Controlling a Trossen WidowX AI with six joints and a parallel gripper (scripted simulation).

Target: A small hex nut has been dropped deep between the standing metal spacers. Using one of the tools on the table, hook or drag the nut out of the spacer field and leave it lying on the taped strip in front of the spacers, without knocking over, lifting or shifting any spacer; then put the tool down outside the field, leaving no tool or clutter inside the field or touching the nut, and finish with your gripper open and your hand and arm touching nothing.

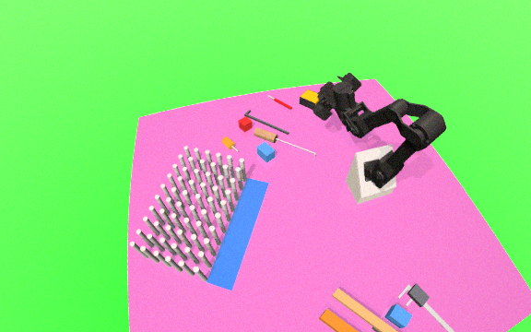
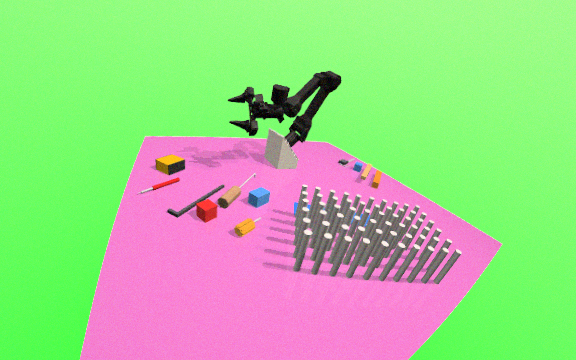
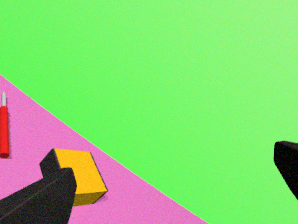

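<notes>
The wooden-handled tool is 230 mm below my gripper tip, 150 mm ahead of it and 40 mm to the left of it. Also, from my gripper tip: red cube (300 mm ahead, 220 mm below, 110 mm to the right); then orange-handled tool (380 mm ahead, 230 mm below, 20 mm to the right); then yellow-black box (220 mm below, 210 mm to the right, 30 mm behind).
</notes>
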